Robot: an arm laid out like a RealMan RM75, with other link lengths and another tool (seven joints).
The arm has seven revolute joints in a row. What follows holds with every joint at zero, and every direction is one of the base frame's.
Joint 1 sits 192.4 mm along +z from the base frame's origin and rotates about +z.
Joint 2 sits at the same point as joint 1 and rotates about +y.
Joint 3 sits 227.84 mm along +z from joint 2 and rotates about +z.
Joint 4 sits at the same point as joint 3 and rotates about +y.
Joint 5 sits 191.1 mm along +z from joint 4 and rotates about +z.
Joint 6 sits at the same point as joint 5 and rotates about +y.
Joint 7 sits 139.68 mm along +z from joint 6 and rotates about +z.
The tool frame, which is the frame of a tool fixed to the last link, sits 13 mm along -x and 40 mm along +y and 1 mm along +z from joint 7; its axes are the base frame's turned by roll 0, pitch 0.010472 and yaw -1.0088 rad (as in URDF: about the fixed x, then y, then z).
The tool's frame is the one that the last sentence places.
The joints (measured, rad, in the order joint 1, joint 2, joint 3, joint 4, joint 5, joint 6, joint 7), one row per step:
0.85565, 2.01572, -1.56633, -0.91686, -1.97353, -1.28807, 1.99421
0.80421, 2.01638, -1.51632, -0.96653, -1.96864, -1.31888, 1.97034
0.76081, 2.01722, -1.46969, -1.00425, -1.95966, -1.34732, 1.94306
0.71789, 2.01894, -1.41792, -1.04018, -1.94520, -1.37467, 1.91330
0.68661, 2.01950, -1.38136, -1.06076, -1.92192, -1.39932, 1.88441
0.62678, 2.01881, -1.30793, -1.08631, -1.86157, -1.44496, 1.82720
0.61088, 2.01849, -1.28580, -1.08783, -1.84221, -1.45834, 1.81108
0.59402, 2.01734, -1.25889, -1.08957, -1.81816, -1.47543, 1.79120
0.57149, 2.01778, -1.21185, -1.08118, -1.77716, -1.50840, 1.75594
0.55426, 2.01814, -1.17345, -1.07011, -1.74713, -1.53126, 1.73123
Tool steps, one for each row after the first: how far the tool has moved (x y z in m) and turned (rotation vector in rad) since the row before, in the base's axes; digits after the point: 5 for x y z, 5 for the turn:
0.00413, -0.00180, 0.01058, 0.01426, 0.04484, -0.00594
0.00442, -0.00164, 0.00987, 0.01405, 0.04082, -0.00331
0.00431, -0.00126, 0.01085, 0.02054, 0.04683, -0.00365
0.00336, -0.00224, 0.00829, 0.00930, 0.04145, 0.00047
0.00776, -0.00420, 0.01705, 0.02393, 0.09119, -0.00696
0.00270, -0.00117, 0.00487, 0.00682, 0.02784, -0.00519
0.00279, -0.00130, 0.00623, 0.00947, 0.03345, -0.00262
0.00449, -0.00259, 0.00948, 0.01052, 0.05954, -0.00396
0.00436, -0.00154, 0.00729, 0.01225, 0.04629, -0.00931

